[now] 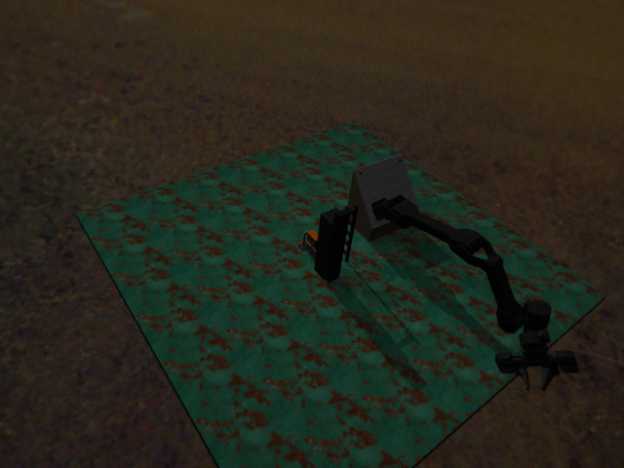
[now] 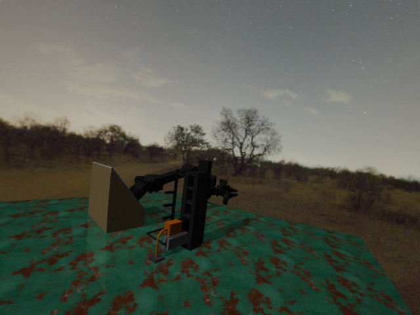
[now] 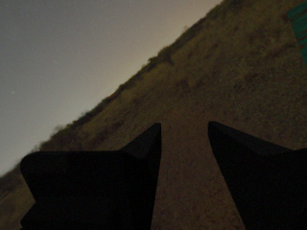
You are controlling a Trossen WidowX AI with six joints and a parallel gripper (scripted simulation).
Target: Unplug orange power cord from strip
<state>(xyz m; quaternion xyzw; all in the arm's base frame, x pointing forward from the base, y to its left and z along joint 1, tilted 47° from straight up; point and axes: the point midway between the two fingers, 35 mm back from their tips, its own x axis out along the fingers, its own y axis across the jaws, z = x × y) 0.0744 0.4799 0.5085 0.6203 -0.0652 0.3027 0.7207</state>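
Right now the orange plug is 71 cm to the right of my gripper tip, 17 cm ahead of it and 1 cm below it.
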